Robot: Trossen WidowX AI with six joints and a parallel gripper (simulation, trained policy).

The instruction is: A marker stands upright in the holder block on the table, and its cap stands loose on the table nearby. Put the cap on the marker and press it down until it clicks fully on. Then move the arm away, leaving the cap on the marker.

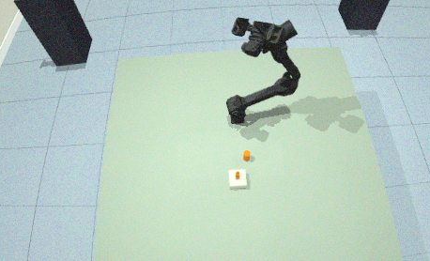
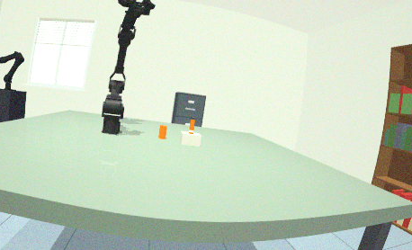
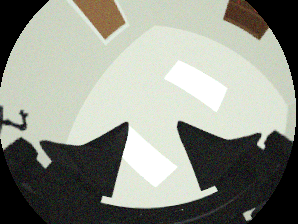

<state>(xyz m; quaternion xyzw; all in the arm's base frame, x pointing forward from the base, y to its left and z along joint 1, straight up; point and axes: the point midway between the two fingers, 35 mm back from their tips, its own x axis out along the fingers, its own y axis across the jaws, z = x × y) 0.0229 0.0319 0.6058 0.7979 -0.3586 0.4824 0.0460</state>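
Right now my gripper tip is 610 mm above the orange cap, 180 mm short of it and 10 mm to the right of it. Also, from my gripper tip: white holder block: 610 mm below, 290 mm ahead, 40 mm to the right.
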